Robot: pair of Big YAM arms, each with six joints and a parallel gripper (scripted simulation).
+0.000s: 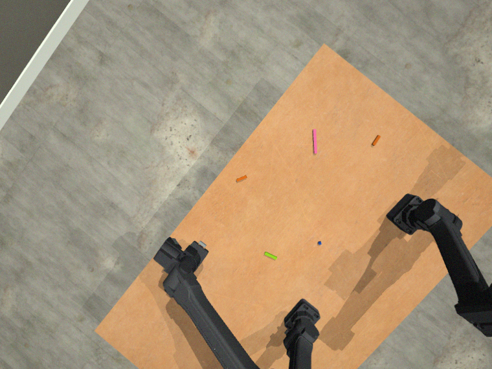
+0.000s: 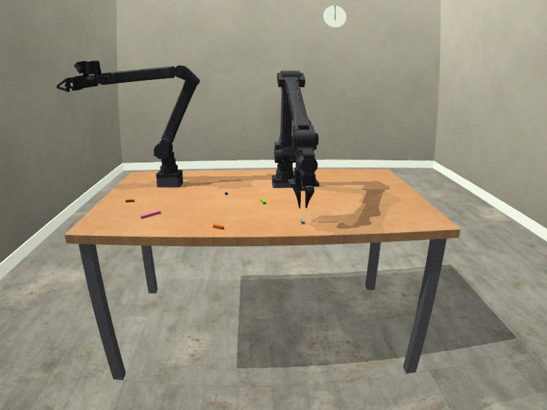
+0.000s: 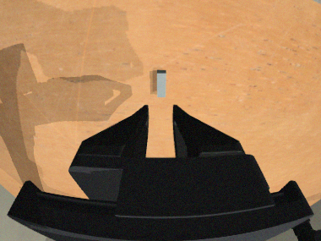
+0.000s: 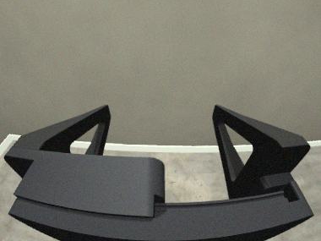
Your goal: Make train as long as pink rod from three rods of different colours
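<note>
The grey rod lies 60 mm below my left hand. From my left hand the other things lie so: pink rod (50 mm behind, 590 mm to the right, 60 mm below); then lime rod (220 mm behind, 150 mm to the right, 60 mm below); then blue rod (330 mm behind, 320 mm to the right, 60 mm below).
</note>
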